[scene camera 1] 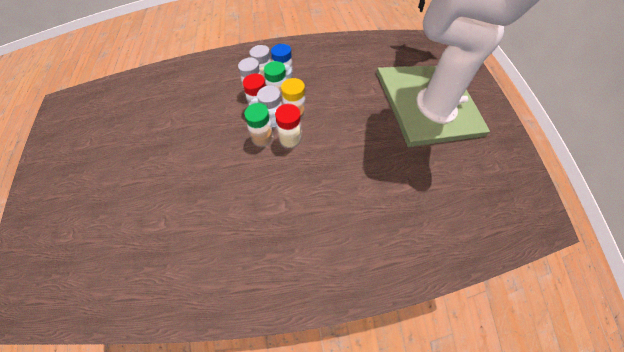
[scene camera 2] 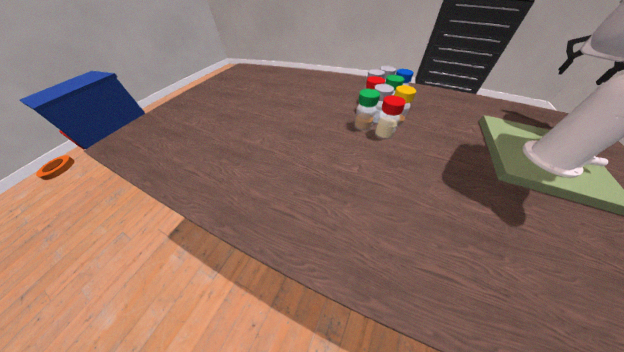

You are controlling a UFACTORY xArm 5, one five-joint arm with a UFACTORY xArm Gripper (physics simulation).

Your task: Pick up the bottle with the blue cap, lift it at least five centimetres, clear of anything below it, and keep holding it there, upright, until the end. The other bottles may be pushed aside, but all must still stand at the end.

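Seen in the pictures: gripper, fingertip midpoint: (scene camera 2: 577, 78); arm's base at its link origin: (scene camera 1: 436, 105) (scene camera 2: 549, 158).
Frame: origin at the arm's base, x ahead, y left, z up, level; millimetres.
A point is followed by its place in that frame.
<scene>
The bottle with the blue cap (scene camera 1: 281, 53) @[x 387, y -222, z 80 mm] (scene camera 2: 404, 76) @[x 386, y -212, z 73 mm] stands upright at the back right corner of a tight group of bottles; its lower part is mostly hidden. A grey-capped bottle (scene camera 1: 259, 54) @[x 444, y -239, z 80 mm] (scene camera 2: 388, 71) @[x 440, y -228, z 78 mm] stands to its left and a green-capped bottle (scene camera 1: 275, 72) @[x 418, y -152, z 80 mm] (scene camera 2: 394, 82) @[x 420, y -143, z 76 mm] in front of it. My gripper (scene camera 2: 582, 75) @[x -131, y -285, z 114 mm] is open and empty, high above the table near the arm's base, well to the right of the bottles. In scene camera 1 a small black tip of it shows at the top edge.
In front stand a yellow-capped bottle (scene camera 1: 293, 90) @[x 391, y -77, z 80 mm] (scene camera 2: 405, 94) @[x 391, y -65, z 77 mm], two red-capped bottles (scene camera 1: 254, 85) @[x 476, y -124, z 80 mm] (scene camera 1: 288, 117) @[x 422, y -2, z 80 mm], another green-capped bottle (scene camera 1: 257, 115) @[x 486, y -29, z 80 mm] (scene camera 2: 369, 98) @[x 485, y -13, z 77 mm] and two more grey-capped ones (scene camera 1: 248, 67) @[x 481, y -196, z 80 mm] (scene camera 1: 269, 97) @[x 450, y -73, z 80 mm]. The arm stands on a green base plate (scene camera 1: 400, 90) @[x 84, y -76, z 0 mm] (scene camera 2: 505, 150) @[x 110, y 1, z 1 mm] at the right.
</scene>
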